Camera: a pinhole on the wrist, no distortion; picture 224 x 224 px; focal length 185.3 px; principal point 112.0 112.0 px. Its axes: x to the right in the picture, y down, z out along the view. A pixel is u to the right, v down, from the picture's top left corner.
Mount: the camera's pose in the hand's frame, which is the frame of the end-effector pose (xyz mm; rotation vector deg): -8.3 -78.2 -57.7 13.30 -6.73 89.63
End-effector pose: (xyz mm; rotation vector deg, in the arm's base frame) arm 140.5 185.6 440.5 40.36 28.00 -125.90
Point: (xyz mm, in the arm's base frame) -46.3 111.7 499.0
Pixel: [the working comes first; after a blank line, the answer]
In the camera's frame: 22.2 -101.3 212.7

131.3 23.7
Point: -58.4 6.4 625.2
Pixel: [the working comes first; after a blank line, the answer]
In the camera's frame: 98.7 -76.7 356.6

163.3 72.2
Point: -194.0 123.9 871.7
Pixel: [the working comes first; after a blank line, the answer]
In the camera's frame: -66.7 79.9 559.3

89.9 138.5
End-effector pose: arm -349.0 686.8 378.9 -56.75 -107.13 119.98
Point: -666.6 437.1 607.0
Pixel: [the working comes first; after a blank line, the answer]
In the camera's frame: -76.7 -3.0 472.8

82.0 110.8
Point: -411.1 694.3 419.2
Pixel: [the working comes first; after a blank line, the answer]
In the camera's frame: 39.4 -39.1 83.0

199.9 24.7
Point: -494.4 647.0 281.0
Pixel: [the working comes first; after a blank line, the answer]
In the camera's frame: 169.8 -122.5 148.8

outside the picture
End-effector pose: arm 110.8 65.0 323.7 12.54 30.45 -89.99
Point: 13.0 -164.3 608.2
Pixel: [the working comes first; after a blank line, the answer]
In the camera's frame: 12.8 -62.3 405.5

117.8 83.5
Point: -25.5 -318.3 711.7
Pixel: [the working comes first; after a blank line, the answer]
In the camera's frame: -11.0 -143.7 575.0

108.5 65.7
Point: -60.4 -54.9 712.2
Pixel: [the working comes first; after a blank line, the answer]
In the camera's frame: -71.4 78.2 441.9

82.0 144.8
